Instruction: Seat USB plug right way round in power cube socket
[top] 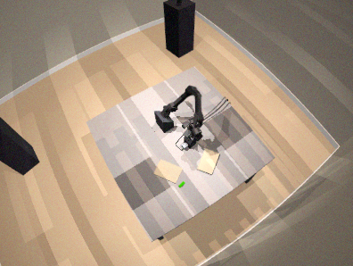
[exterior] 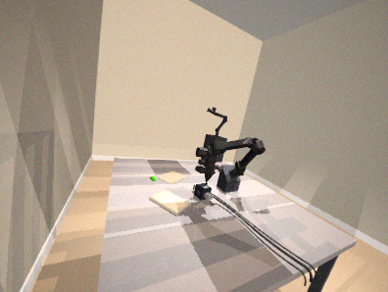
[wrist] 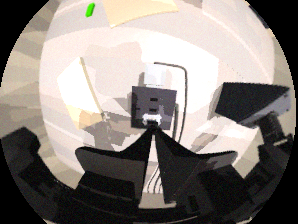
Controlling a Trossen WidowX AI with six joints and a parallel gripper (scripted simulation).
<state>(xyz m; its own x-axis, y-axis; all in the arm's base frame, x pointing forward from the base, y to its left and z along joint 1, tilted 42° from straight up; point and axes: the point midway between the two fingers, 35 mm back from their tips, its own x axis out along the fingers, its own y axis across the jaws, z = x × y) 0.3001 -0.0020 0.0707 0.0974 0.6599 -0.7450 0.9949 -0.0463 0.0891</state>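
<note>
Now: the USB plug 2 cm below my gripper tip. The rest, counted from my gripper tip: green block (23 cm ahead, 32 cm to the right, 11 cm below); pale socket (5 cm below).
</note>
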